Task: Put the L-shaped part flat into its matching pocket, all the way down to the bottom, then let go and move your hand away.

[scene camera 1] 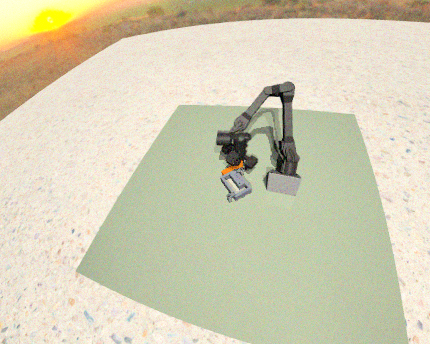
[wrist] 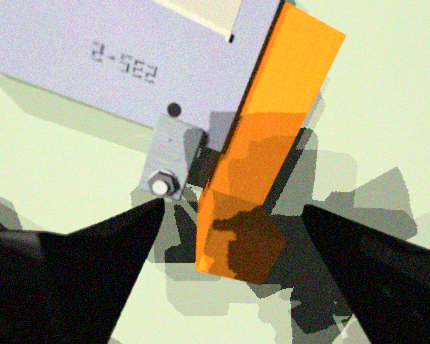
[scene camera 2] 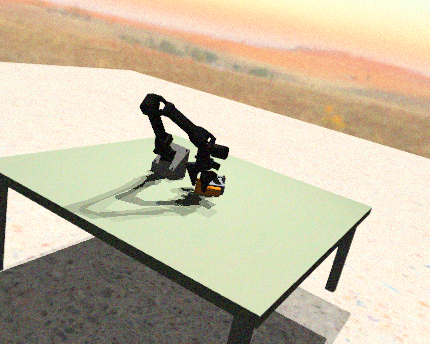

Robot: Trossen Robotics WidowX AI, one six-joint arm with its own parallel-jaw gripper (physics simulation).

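Pixels of known places: gripper, fingertip midpoint: (wrist: 233,207) (scene camera 2: 198,189); arm's base, link origin: (scene camera 1: 287,174) (scene camera 2: 168,155).
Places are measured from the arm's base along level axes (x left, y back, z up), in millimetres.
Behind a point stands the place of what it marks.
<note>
The orange L-shaped part (scene camera 1: 231,170) {z -56, x -46, y -267 mm} (scene camera 2: 210,191) {z -67, x -65, y -282 mm} (wrist: 280,90) {z -53, x -42, y -283 mm} is outside the pocket, close along one end of the pale grey-lilac block (scene camera 1: 244,193) {z -57, x 83, y -189 mm} (wrist: 190,75) {z -47, x -18, y -250 mm}. Its full L outline is hard to make out. The pocket (wrist: 210,12) {z -78, x 7, y -276 mm} is a recess in the block with a cream floor, cut off by the wrist view's top edge. My gripper (scene camera 1: 243,163) {z -67, x -92, y -235 mm} (scene camera 2: 203,184) {z -67, x -92, y -235 mm} (wrist: 233,207) {z -67, x -92, y -235 mm} is open and low over the near end of the orange part. In the wrist view that end shows between the spread fingertips, with nothing gripped.
A small metal tab with a bolt (wrist: 170,155) {z -42, x -41, y -226 mm} juts from the block's near corner, by my left fingertip. The arm's base (scene camera 1: 283,183) {z -3, x 51, y -20 mm} (scene camera 2: 171,162) {z -17, x -26, y -39 mm} stands beside the block on the green table top (scene camera 1: 200,260) {z -83, x 399, y -331 mm} (scene camera 2: 240,250) {z -83, x -428, y -600 mm}. Arm shadows cover part of the orange part.
</note>
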